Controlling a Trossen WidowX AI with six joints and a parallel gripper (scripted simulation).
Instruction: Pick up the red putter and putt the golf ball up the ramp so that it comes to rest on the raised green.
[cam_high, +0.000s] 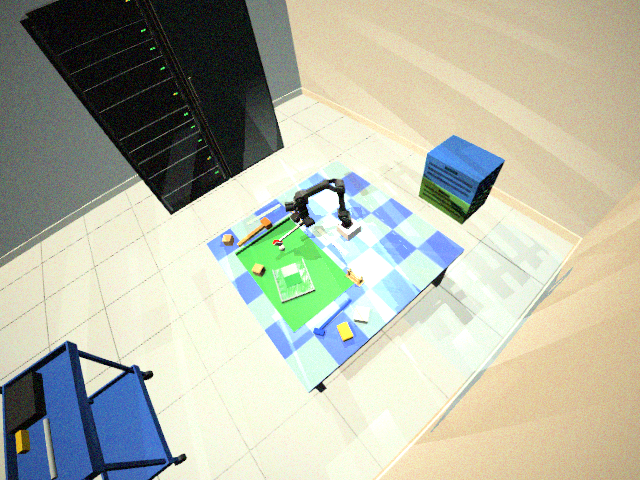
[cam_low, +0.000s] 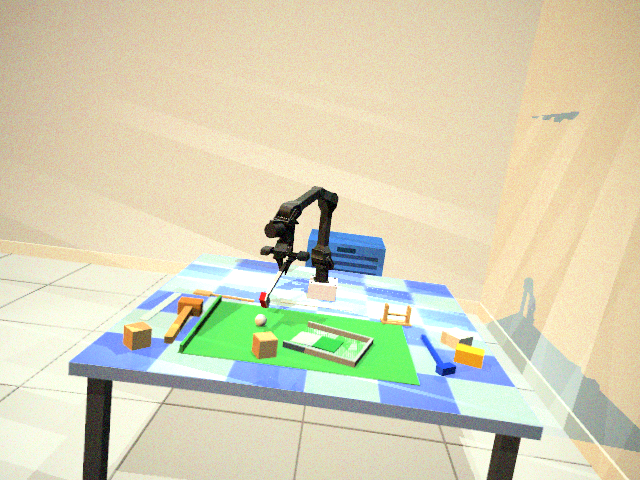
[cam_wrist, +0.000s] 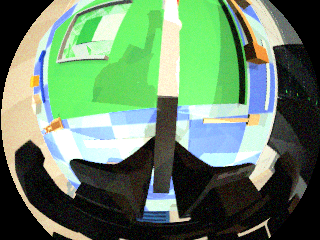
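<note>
Right now my gripper tip is 11 cm short of the red putter and 3 cm to the left of it. The rest, counted from my gripper tip: white golf ball (20 cm ahead, 8 cm to the right, 12 cm below); then small wooden rack (7 cm ahead, 46 cm to the left, 10 cm below); then blue tool (36 cm ahead, 52 cm to the left, 13 cm below).
</note>
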